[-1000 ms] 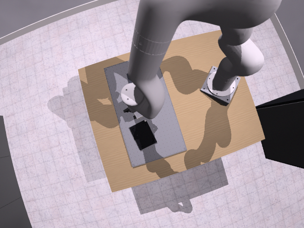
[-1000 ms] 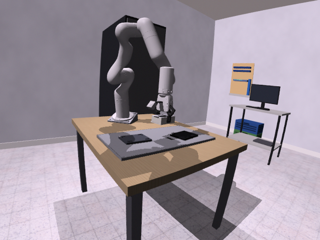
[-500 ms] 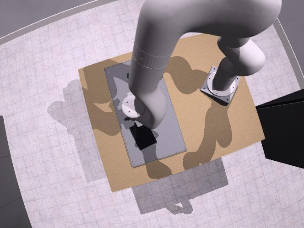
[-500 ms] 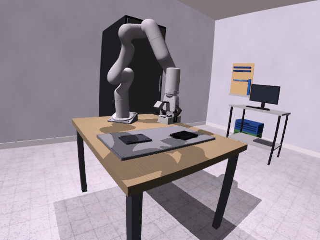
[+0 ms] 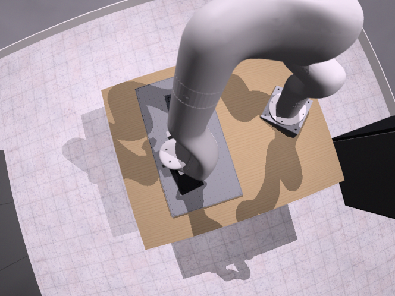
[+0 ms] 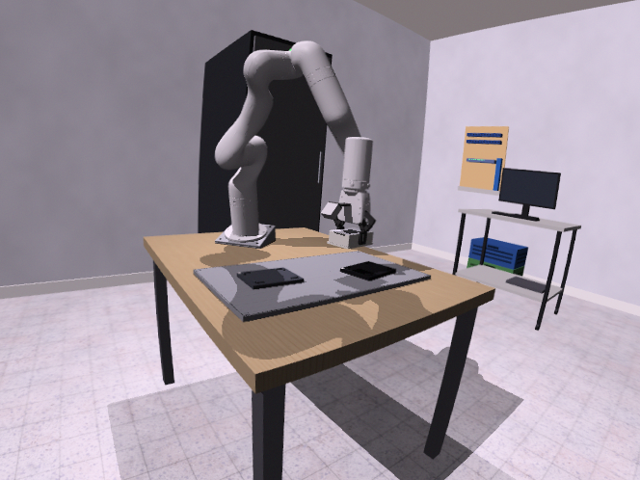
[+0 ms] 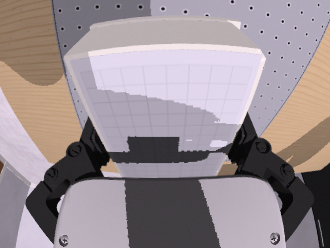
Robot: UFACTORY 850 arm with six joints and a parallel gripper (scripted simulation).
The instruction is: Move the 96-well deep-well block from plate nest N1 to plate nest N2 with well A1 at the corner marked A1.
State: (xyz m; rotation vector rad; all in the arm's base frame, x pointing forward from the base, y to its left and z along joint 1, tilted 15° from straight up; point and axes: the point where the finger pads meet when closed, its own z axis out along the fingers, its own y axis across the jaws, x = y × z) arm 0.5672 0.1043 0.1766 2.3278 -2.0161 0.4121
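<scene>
Right now my hand is 20 mm short of the plate nest N2, 80 mm to the right of it and 110 mm above it. Round my hand: plate nest N1 (60 mm behind, 260 mm to the right, 110 mm below); then white deep-well block (right at my hand).
</scene>
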